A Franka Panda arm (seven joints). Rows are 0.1 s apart.
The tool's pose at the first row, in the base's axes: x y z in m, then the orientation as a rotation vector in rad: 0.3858, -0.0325, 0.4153, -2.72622, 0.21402, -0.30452
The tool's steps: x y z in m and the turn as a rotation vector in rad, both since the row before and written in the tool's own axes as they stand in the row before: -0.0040, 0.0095, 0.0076, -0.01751, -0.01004, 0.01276; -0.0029, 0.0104, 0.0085, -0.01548, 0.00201, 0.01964; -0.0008, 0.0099, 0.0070, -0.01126, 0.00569, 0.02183; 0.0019, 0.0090, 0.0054, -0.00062, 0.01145, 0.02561; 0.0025, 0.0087, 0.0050, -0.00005, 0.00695, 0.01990; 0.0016, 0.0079, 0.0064, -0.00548, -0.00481, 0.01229; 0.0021, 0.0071, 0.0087, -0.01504, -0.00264, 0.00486; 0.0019, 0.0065, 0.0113, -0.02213, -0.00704, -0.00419
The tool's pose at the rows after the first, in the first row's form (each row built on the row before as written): 0.3828, -0.0377, 0.4040, -2.74198, 0.23227, -0.28662; 0.3807, -0.0437, 0.3918, -2.75318, 0.26287, -0.28342; 0.3801, -0.0503, 0.3816, -2.75918, 0.29670, -0.28493; 0.3817, -0.0573, 0.3737, -2.75308, 0.33486, -0.29420; 0.3836, -0.0643, 0.3663, -2.74770, 0.36385, -0.29870; 0.3850, -0.0699, 0.3578, -2.75005, 0.38070, -0.28829; 0.3875, -0.0742, 0.3475, -2.76355, 0.39036, -0.28165; 0.3905, -0.0773, 0.3350, -2.78655, 0.38823, -0.27014
